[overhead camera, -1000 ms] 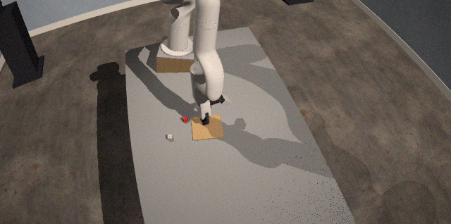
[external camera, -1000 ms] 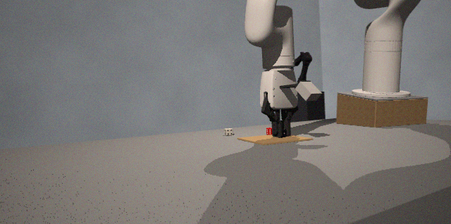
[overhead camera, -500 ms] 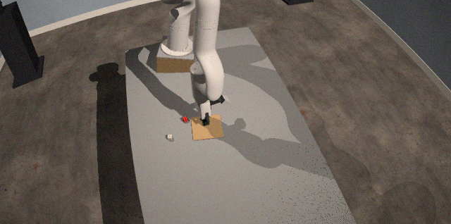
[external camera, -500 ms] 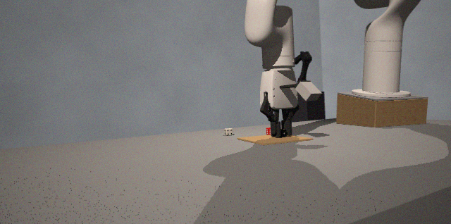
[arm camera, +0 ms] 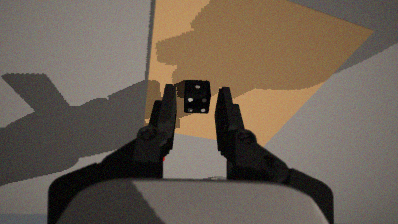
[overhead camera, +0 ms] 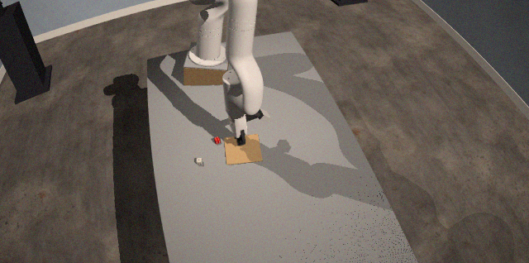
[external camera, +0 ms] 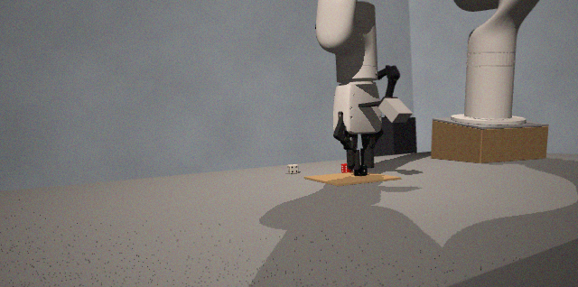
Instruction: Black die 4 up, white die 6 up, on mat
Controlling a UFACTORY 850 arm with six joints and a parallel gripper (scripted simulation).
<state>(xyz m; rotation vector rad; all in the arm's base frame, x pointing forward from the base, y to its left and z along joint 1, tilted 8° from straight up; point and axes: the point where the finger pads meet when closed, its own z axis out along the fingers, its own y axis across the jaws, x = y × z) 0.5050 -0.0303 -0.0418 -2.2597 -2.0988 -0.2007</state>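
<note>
The black die lies 20 mm below my hand. From my hand the other things lie so: tan mat: 30 mm ahead, 40 mm below; then red die: 50 mm behind, 80 mm to the right, 30 mm below; then white die: 30 mm ahead, 190 mm to the right, 30 mm below.
</note>
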